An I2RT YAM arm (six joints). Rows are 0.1 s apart.
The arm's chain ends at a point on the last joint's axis. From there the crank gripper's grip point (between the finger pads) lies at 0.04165 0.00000 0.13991 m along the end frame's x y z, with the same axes.
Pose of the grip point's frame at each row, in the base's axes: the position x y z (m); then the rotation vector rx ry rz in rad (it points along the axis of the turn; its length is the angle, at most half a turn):
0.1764, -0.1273, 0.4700, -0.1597, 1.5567, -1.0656
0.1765, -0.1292, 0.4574, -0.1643, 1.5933, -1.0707
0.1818, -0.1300, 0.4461, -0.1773, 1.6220, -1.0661
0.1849, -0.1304, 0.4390, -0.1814, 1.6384, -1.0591
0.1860, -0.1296, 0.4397, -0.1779, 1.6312, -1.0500
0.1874, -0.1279, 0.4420, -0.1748, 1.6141, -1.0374
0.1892, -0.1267, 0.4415, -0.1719, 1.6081, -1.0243
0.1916, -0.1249, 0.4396, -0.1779, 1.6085, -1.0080
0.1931, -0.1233, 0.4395, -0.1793, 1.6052, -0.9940
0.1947, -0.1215, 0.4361, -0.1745, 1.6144, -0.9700
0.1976, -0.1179, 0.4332, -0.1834, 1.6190, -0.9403
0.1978, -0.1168, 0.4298, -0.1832, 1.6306, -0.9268
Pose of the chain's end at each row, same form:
0.0713, -0.0272, 0.4858, -0.1597, 1.5567, -1.0656
0.0732, -0.0280, 0.4775, -0.1643, 1.5933, -1.0707
0.0790, -0.0291, 0.4698, -0.1773, 1.6220, -1.0661
0.0823, -0.0299, 0.4650, -0.1814, 1.6384, -1.0591
0.0825, -0.0298, 0.4652, -0.1779, 1.6312, -1.0500
0.0824, -0.0294, 0.4660, -0.1748, 1.6141, -1.0374
0.0831, -0.0293, 0.4653, -0.1719, 1.6081, -1.0243
0.0842, -0.0291, 0.4642, -0.1779, 1.6085, -1.0080
0.0846, -0.0288, 0.4642, -0.1793, 1.6052, -0.9940
0.0853, -0.0286, 0.4630, -0.1745, 1.6144, -0.9700
0.0863, -0.0279, 0.4618, -0.1834, 1.6190, -0.9403
0.0862, -0.0278, 0.4604, -0.1832, 1.6306, -0.9268

